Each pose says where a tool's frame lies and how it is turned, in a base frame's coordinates. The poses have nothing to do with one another.
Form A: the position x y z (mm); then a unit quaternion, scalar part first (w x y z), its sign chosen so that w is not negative.
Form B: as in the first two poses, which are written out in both.
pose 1, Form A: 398.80 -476.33 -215.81 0.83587 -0.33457 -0.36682 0.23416
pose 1, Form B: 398.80 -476.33 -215.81 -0.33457 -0.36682 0.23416 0.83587
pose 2, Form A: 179.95 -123.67 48.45 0.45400 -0.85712 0.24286 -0.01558
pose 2, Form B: 179.95 -123.67 48.45 -0.85712 0.24286 -0.01558 0.45400
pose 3, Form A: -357.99 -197.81 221.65 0.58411 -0.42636 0.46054 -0.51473
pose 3, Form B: -357.99 -197.81 221.65 -0.42636 0.46054 -0.51473 0.58411
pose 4, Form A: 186.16 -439.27 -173.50 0.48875 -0.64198 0.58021 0.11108
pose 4, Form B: 186.16 -439.27 -173.50 -0.64198 0.58021 0.11108 0.48875
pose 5, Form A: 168.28 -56.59 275.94 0.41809 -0.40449 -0.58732 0.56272
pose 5, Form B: 168.28 -56.59 275.94 -0.40449 -0.58732 0.56272 0.41809
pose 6, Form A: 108.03 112.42 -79.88 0.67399 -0.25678 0.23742 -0.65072
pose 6, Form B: 108.03 112.42 -79.88 -0.25678 0.23742 -0.65072 0.67399
